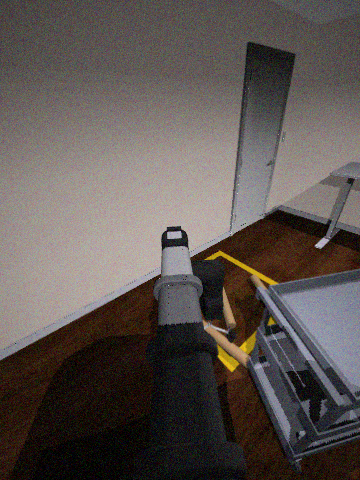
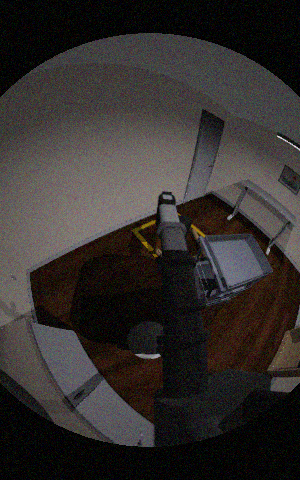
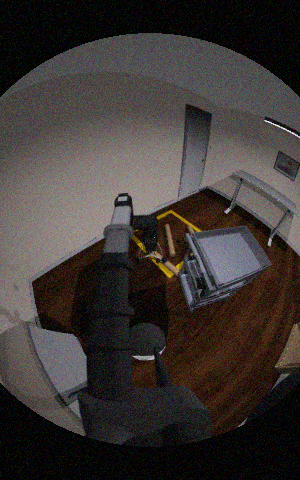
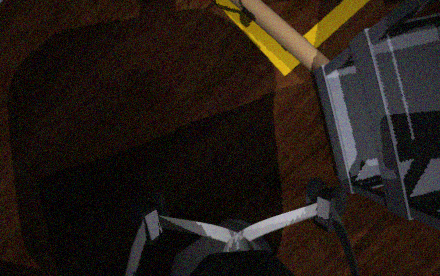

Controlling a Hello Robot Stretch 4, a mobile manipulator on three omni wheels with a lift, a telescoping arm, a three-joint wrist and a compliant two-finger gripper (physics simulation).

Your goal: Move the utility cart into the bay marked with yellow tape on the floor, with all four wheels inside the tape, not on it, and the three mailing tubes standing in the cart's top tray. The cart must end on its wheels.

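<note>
The grey utility cart [image 1: 325, 320] [image 2: 232, 260] [image 3: 230, 255] [image 4: 362, 100] looks upright, right of the yellow tape bay [image 1: 247, 267] [image 2: 145, 243] [image 3: 185, 220] [image 4: 274, 54]. One tan mailing tube [image 1: 229, 309] [image 3: 170, 240] lies inside the bay. A second tube [image 1: 231, 346] [image 3: 172, 267] [image 4: 285, 32] lies across the tape, its end at the cart's lower shelf. A third tube [image 1: 257, 281] shows partly behind the cart's handle side. My gripper [image 4: 236, 201] [image 3: 152, 256] is open and empty, above the floor left of the cart; the arm hides part of the bay.
A wall runs along the bay's far side, with a grey door [image 1: 265, 135] [image 2: 205, 155] [image 3: 195, 150]. A desk [image 1: 347, 171] [image 2: 270, 200] [image 3: 265, 190] stands behind the cart. White cabinets [image 2: 65, 350] [image 3: 60, 360] stand at left. A cardboard box [image 2: 287, 352] [image 3: 290, 350] is at right.
</note>
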